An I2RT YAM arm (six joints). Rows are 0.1 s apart.
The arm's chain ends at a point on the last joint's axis. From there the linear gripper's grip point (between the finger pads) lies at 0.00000 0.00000 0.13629 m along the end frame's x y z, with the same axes.
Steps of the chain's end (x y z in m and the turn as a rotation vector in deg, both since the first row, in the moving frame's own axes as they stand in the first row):
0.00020, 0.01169, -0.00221, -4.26, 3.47, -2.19
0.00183, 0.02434, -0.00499, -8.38, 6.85, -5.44
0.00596, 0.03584, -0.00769, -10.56, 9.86, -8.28
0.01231, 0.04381, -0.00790, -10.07, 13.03, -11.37
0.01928, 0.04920, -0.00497, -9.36, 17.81, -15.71
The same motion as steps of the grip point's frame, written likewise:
0.00863, 0.02165, -0.00284, -4.26, 3.47, -2.19
0.01895, 0.04335, -0.00741, -8.38, 6.85, -5.44
0.03089, 0.05892, -0.01199, -10.56, 9.86, -8.28
0.04503, 0.06424, -0.01347, -10.07, 13.03, -11.37
0.06326, 0.06502, -0.01323, -9.36, 17.81, -15.71

